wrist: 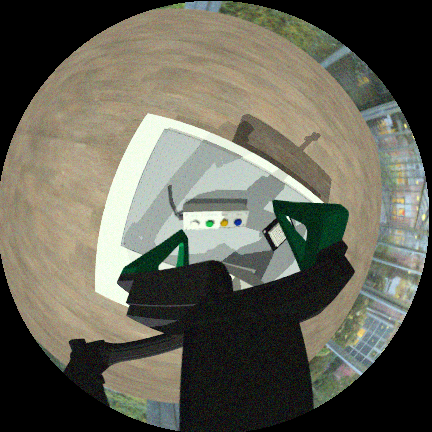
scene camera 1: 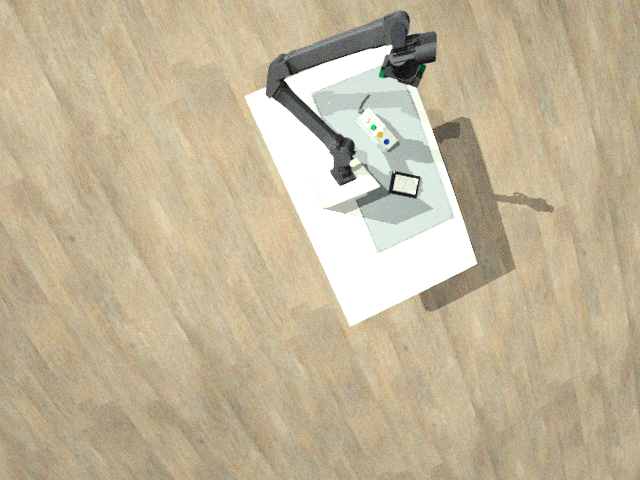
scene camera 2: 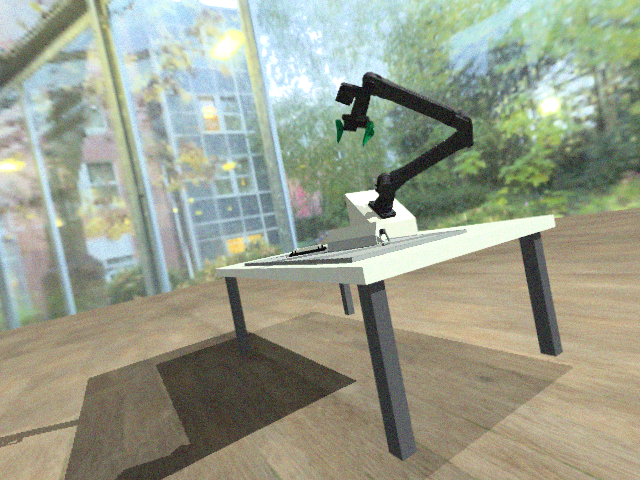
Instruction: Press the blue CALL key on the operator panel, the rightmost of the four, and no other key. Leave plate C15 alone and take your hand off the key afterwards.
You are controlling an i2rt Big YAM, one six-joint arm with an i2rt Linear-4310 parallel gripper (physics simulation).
Labels:
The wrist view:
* my gripper: 227,220
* white button box: 201,212
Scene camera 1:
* my gripper: 402,78
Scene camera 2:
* my gripper: 350,143

